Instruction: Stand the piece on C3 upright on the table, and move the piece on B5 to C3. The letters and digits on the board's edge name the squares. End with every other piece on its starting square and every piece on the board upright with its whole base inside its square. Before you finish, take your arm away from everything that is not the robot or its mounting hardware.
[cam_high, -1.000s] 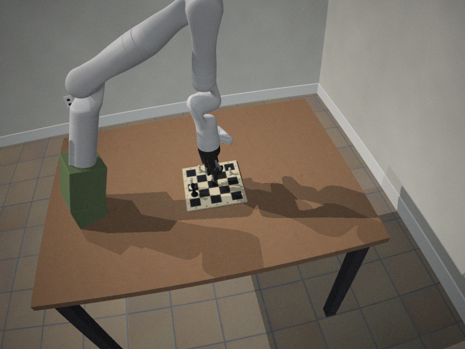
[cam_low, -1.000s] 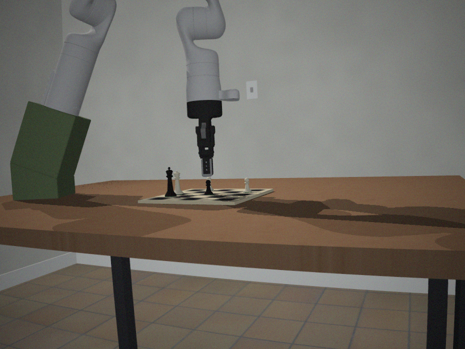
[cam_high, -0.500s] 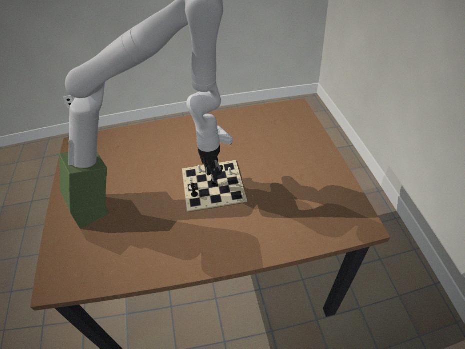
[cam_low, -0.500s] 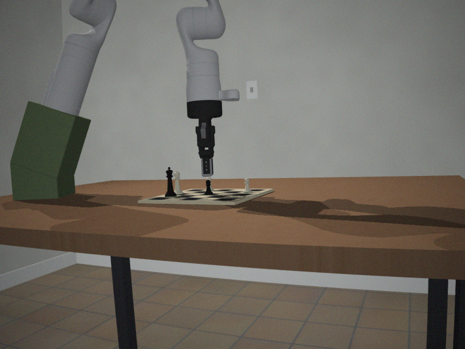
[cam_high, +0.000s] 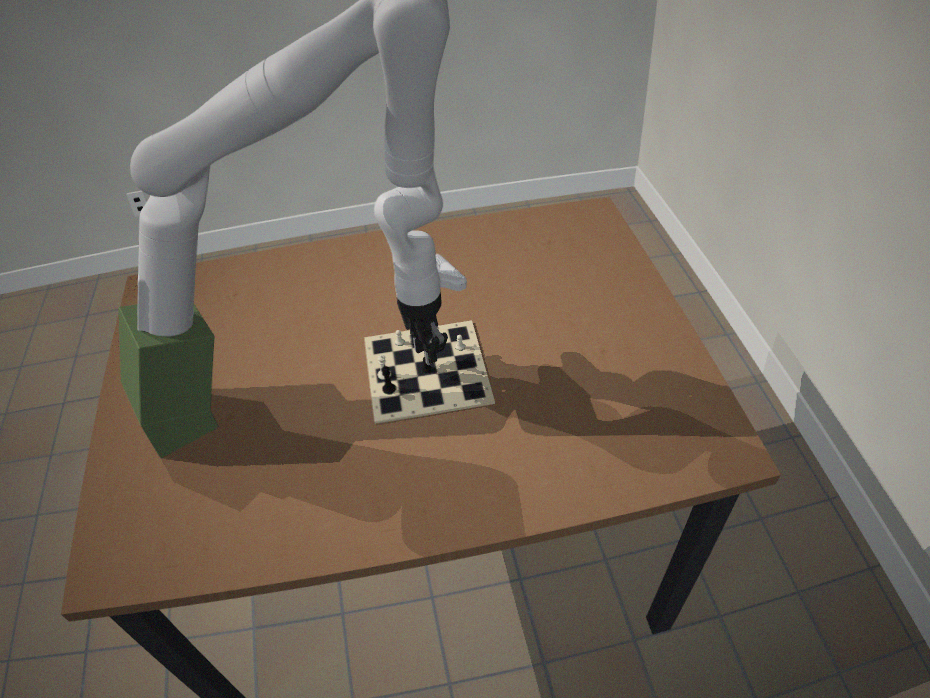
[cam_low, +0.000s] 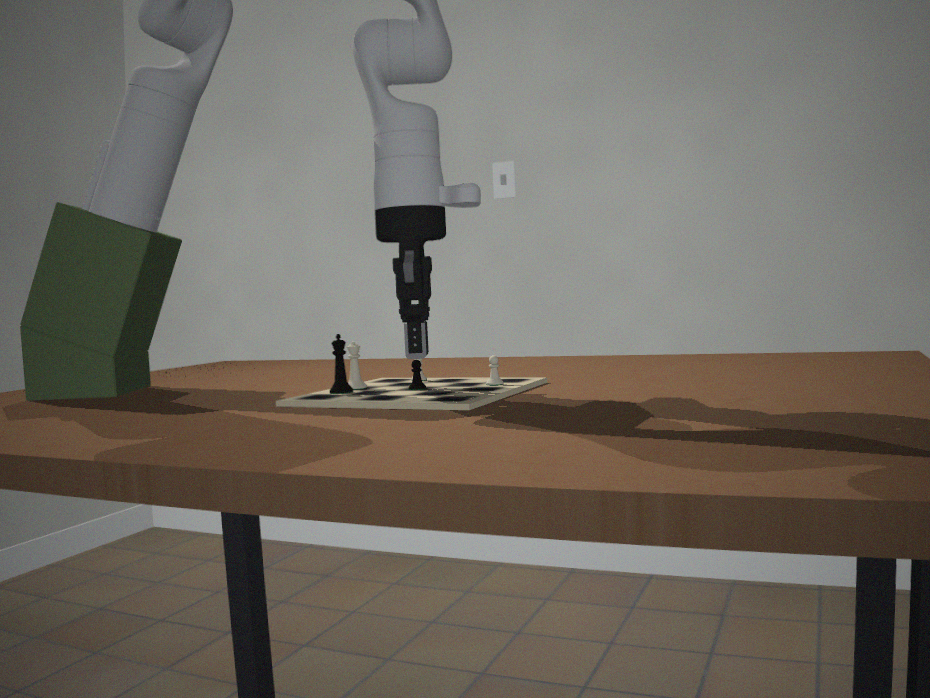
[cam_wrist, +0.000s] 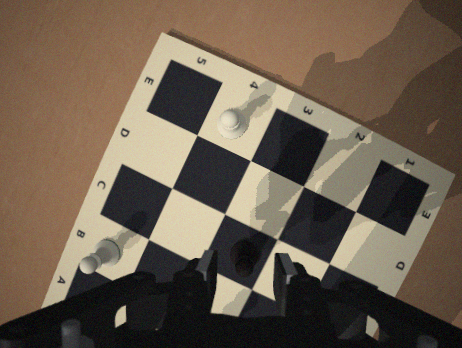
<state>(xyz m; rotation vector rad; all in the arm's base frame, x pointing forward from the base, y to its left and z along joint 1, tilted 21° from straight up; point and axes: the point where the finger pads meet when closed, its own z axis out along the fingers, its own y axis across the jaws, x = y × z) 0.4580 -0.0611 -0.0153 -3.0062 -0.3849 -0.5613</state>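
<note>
My gripper is now 40 mm above the black pawn. Round my hand: tall white piece (80 mm behind, 30 mm below, 10 mm to the left); then chessboard (60 mm below); then black king (80 mm behind, 20 mm to the right, 20 mm below).
</note>
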